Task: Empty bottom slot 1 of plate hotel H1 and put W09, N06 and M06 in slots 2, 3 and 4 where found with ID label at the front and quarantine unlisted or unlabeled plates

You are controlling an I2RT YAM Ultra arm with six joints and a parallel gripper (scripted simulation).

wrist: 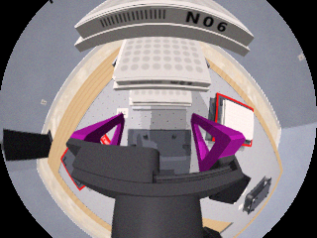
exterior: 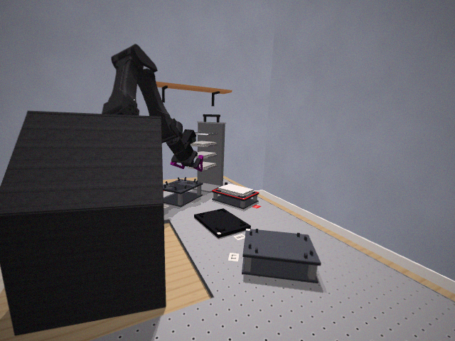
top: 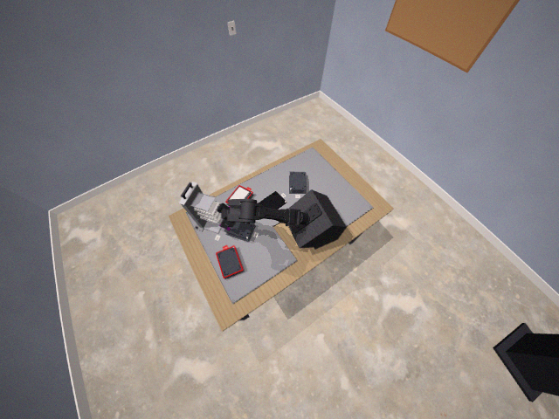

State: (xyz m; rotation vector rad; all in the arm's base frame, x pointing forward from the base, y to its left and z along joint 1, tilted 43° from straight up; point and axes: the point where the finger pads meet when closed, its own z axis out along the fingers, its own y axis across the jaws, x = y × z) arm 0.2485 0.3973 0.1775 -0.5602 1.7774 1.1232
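My hand is 110 mm short of the plate hotel H1, 120 mm to the right of it and 40 mm below it. Round my hand: red-rimmed nest (240 mm behind, 60 mm to the left, 80 mm below).
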